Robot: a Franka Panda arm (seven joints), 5 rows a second.
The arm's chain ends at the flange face. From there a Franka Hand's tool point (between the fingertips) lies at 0.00 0.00 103.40 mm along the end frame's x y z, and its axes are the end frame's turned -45 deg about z.
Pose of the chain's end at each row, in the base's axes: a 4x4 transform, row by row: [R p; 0 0 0 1], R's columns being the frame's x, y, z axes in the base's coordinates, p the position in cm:
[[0.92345 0.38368 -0.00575 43.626], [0.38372 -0.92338 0.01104 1.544], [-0.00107 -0.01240 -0.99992 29.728], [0 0 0 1]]
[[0.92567 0.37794 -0.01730 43.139], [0.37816 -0.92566 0.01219 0.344], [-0.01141 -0.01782 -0.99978 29.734], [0 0 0 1]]
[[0.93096 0.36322 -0.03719 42.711], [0.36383 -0.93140 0.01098 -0.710], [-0.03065 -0.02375 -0.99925 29.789], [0 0 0 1]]
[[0.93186 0.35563 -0.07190 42.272], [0.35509 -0.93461 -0.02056 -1.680], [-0.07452 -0.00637 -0.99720 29.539], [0 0 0 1]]
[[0.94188 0.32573 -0.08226 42.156], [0.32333 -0.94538 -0.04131 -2.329], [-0.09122 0.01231 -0.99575 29.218], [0 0 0 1]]
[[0.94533 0.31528 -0.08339 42.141], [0.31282 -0.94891 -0.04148 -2.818], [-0.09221 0.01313 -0.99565 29.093], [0 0 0 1]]
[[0.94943 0.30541 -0.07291 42.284], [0.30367 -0.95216 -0.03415 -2.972], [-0.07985 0.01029 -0.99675 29.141], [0 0 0 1]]
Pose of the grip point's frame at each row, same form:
[[0.38168 0.92428 -0.00575 43.567], [0.92426 -0.38160 0.01104 1.658], [0.00801 -0.00952 -0.99992 19.389], [0 0 0 1]]
[[0.38730 0.92179 -0.01730 42.960], [0.92194 -0.38714 0.01219 0.470], [0.00453 -0.02067 -0.99978 19.396], [0 0 0 1]]
[[0.40145 0.91512 -0.03719 42.326], [0.91587 -0.40133 0.01098 -0.596], [-0.00488 -0.03847 -0.99925 19.457], [0 0 0 1]]
[[0.40746 0.91039 -0.07190 41.529], [0.91196 -0.40978 -0.02056 -1.893], [-0.04819 -0.05720 -0.99720 19.228], [0 0 0 1]]
[[0.43568 0.89634 -0.08226 41.305], [0.89711 -0.43986 -0.04131 -2.756], [-0.07321 -0.05580 -0.99575 18.922], [0 0 0 1]]
[[0.44551 0.89139 -0.08339 41.279], [0.89218 -0.44978 -0.04148 -3.247], [-0.07449 -0.05592 -0.99565 18.798], [0 0 0 1]]
[[0.45539 0.88731 -0.07291 41.530], [0.88801 -0.45855 -0.03415 -3.325], [-0.06374 -0.04919 -0.99675 18.835], [0 0 0 1]]

